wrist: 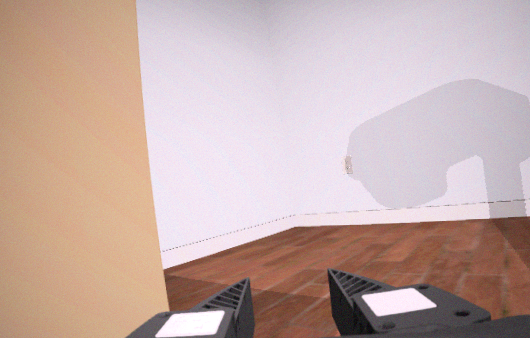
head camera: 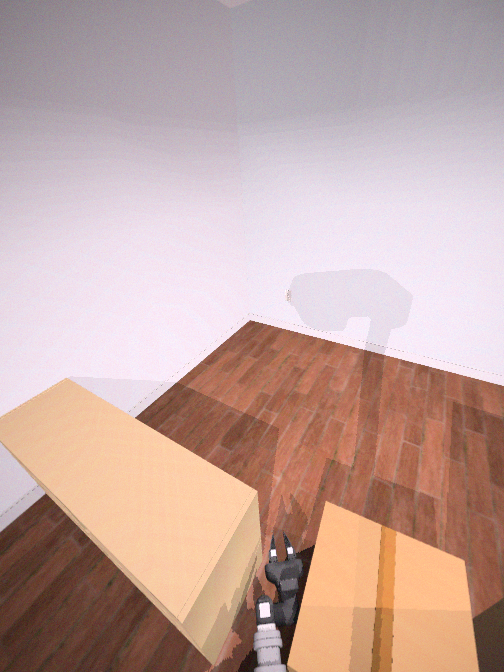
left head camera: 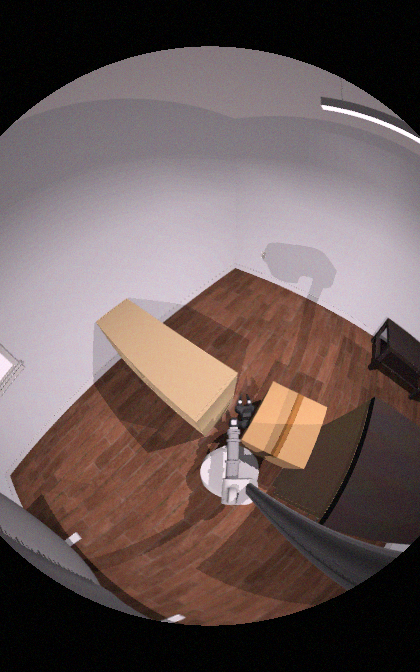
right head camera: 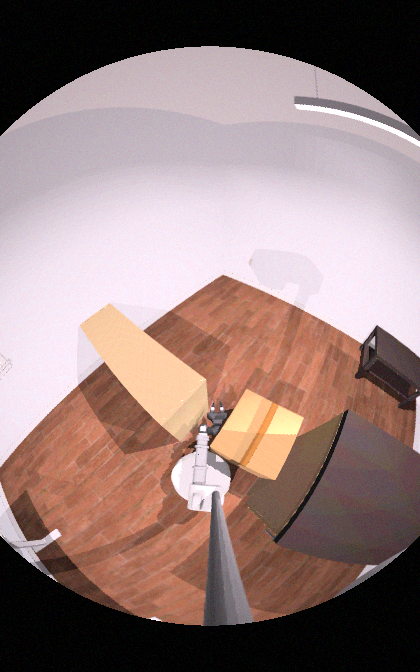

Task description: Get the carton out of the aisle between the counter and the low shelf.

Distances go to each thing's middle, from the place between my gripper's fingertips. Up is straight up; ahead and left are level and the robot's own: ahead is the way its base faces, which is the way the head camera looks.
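I consider the carton [head camera: 371, 591], and I find that it is 280 mm to the right of my hand and 260 mm behind it, and also 90 mm below it.
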